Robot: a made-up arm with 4 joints. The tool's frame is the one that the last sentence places. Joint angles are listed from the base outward.
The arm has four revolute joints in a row. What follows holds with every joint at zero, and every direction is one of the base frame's. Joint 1 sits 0.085 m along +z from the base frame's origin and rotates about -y. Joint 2 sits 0.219 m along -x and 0.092 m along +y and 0.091 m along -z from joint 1 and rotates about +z. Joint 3 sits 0.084 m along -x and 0.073 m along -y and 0.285 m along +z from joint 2 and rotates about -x. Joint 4 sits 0.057 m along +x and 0.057 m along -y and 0.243 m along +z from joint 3 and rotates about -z. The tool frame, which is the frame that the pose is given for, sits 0.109 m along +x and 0.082 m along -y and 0.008 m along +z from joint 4; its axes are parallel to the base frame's.
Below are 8 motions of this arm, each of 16 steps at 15 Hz.
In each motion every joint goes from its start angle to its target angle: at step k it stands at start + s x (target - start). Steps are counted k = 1, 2, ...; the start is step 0. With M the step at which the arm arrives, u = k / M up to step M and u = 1 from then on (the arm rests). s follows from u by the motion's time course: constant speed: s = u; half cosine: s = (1 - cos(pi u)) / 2; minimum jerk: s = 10 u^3 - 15 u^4 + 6 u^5.
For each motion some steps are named. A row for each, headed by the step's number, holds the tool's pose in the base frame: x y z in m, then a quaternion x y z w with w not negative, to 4 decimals.
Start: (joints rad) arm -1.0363 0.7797 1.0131 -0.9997
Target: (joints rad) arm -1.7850 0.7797 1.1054 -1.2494
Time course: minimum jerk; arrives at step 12
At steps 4, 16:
4: 0.2109 0.2613 0.4356 -0.0169 0.3531 0.8454 0.4005
16: 0.3394 0.2661 0.2888 0.2424 0.4266 0.8511 0.1869

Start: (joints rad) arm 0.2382 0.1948 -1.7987 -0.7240
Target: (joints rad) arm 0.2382 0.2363 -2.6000 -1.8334
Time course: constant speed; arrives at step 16
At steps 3, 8, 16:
3: -0.0753 -0.1805 0.1534 0.7316 -0.3493 0.3915 0.4352
8: -0.0893 -0.1736 0.1309 0.7260 -0.4880 0.3975 0.2770
16: -0.1341 -0.1571 0.0676 0.6402 -0.7016 0.3082 0.0536

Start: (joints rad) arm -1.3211 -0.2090 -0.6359 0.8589
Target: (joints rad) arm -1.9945 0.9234 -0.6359 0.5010
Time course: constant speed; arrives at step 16
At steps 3, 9, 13, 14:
3: 0.2518 -0.2847 0.3445 -0.0256 0.6714 -0.4643 0.5771
9: 0.2888 -0.2442 0.1035 0.0949 0.8155 -0.2729 0.5015
13: 0.2623 -0.1753 -0.0359 0.2037 0.8728 -0.1613 0.4133
14: 0.2511 -0.1538 -0.0655 0.2335 0.8813 -0.1364 0.3875

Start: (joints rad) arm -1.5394 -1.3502 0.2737 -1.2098
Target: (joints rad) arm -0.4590 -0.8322 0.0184 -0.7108
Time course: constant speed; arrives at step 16
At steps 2, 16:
2: 0.3969 0.0019 0.3517 -0.0762 0.7260 -0.0252 0.6830
16: -0.0101 -0.0670 0.5873 -0.0202 0.2333 -0.0576 0.9705

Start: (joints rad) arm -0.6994 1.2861 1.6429 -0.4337
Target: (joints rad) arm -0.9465 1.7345 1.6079 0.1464
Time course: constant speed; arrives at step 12
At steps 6, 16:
6: -0.0483 0.1956 0.5822 -0.3137 -0.2340 0.6889 0.6101
16: 0.0343 0.1300 0.6167 -0.1522 -0.2961 0.6339 0.6981

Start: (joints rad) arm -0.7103 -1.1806 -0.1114 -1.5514
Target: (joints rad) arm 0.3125 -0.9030 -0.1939 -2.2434
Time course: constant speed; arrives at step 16
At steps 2, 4, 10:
2: 0.0456 0.0295 0.5940 0.0802 0.2206 0.2297 0.9445
4: -0.0187 0.0393 0.5963 0.0777 0.1509 0.2911 0.9415
10: -0.2168 0.0675 0.5555 0.0227 -0.0498 0.4671 0.8825

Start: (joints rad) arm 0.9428 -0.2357 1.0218 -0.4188
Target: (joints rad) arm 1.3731 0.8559 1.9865 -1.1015
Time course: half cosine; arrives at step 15
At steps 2, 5, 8, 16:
2: -0.3730 0.1759 0.2304 -0.4786 -0.2544 -0.1237 0.8312
5: -0.3450 0.2426 0.1498 -0.6162 -0.2457 -0.0695 0.7451
8: -0.2862 0.2963 0.0059 -0.7873 -0.2076 -0.0561 0.5779
16: -0.1418 0.2659 -0.1658 -0.9303 -0.1138 -0.1767 0.3007

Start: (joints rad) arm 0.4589 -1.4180 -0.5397 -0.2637
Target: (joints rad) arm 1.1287 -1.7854 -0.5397 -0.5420
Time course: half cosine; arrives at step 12
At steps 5, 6, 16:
5: -0.6147 -0.0169 0.0343 0.3300 -0.4816 -0.4529 0.6738
6: -0.6103 -0.0048 -0.0176 0.3426 -0.5148 -0.4460 0.6471
16: -0.5505 0.0418 -0.2065 0.3894 -0.6259 -0.4178 0.5310

